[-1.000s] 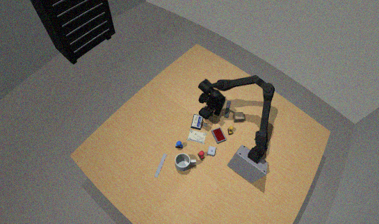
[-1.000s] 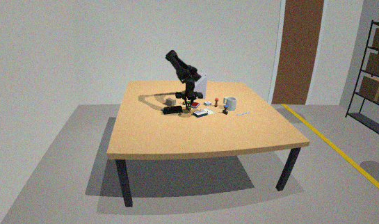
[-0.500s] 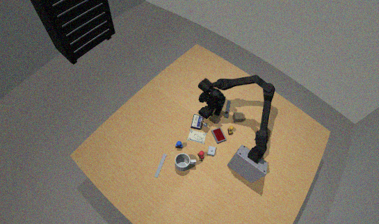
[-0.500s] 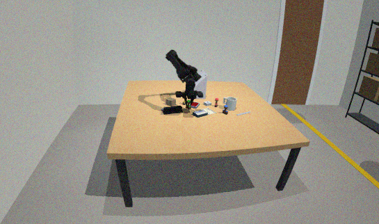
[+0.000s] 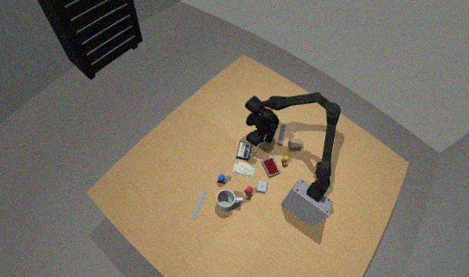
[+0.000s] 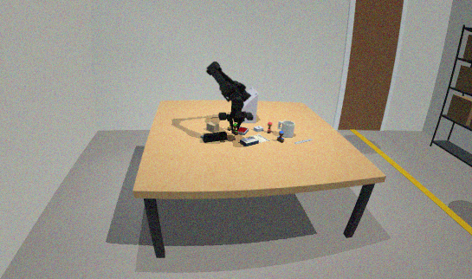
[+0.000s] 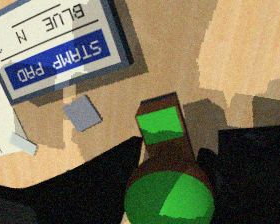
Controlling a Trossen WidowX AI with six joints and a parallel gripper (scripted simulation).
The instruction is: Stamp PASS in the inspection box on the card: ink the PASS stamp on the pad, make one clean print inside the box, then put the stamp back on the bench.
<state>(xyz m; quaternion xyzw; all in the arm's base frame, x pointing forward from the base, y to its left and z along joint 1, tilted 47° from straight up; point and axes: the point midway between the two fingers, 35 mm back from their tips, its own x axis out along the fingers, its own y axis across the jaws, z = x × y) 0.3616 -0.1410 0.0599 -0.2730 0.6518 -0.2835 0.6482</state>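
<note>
Right now the red ink pad is 12 cm behind my gripper tip, 7 cm to the left of it and 6 cm below it. Round my gripper tip: yellow stamp: 16 cm behind, 4 cm below; green-knobbed stamp: right at my gripper tip; blue stamp pad tin: 3 cm ahead, 8 cm to the left, 5 cm below.
</note>
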